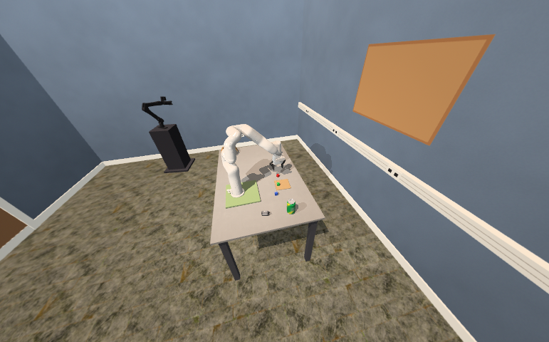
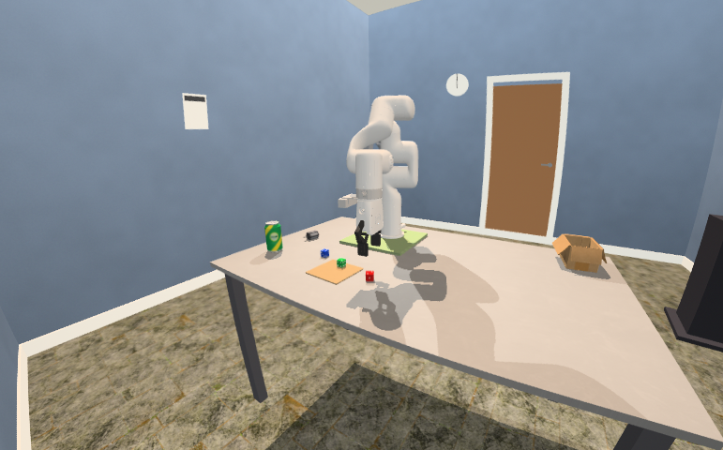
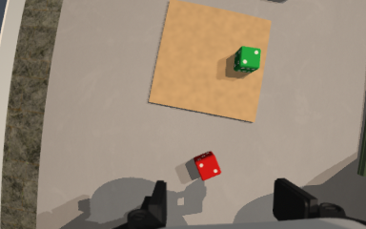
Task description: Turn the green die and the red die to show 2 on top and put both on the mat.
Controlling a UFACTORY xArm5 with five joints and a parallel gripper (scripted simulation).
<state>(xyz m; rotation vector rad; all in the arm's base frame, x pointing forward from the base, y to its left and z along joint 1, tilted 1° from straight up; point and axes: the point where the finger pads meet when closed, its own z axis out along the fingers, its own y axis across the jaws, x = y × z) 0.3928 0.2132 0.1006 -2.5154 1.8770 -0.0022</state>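
Now: hand 100 mm above the red die. The rest, counted from my hand: blue die (270 mm to the right, 100 mm below, 40 mm behind); green die (140 mm to the right, 90 mm below, 10 mm behind); mat (130 mm to the right, 110 mm below, 30 mm ahead).
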